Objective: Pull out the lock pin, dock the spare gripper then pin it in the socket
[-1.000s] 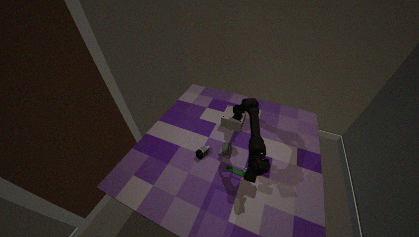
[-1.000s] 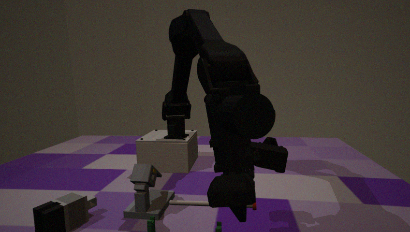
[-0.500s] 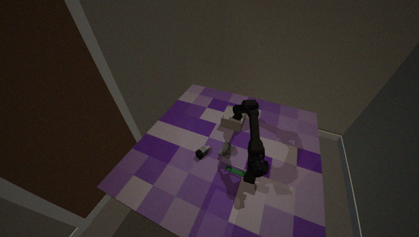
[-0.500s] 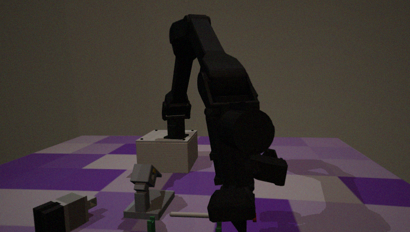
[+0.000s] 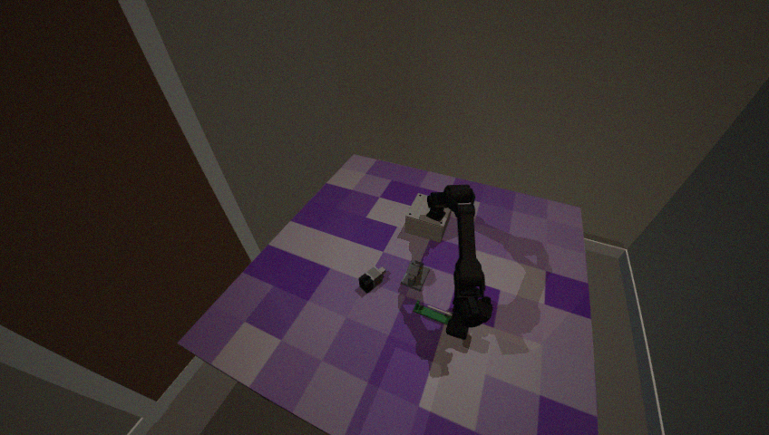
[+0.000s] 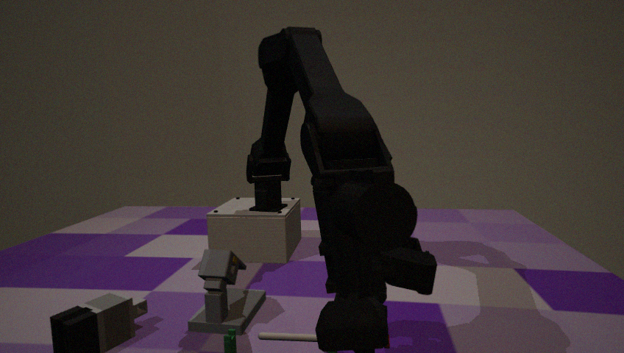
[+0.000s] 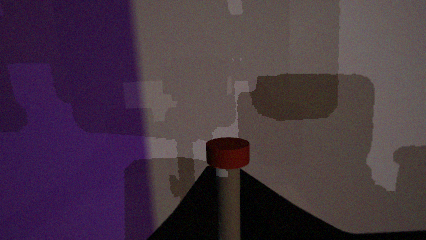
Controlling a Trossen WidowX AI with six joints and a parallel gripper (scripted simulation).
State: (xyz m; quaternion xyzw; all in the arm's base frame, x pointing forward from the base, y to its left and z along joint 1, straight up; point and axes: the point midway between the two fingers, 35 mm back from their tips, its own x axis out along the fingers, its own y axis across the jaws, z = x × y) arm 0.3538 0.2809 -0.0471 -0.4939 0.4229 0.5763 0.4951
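Now: gripper tip 10 cm to the left of the green rack and 2 cm short of it. The rest, counted from my gripper tip: grey mount (23 cm to the right, 8 cm behind, 3 cm above); then spare gripper (36 cm to the right, 2 cm ahead).
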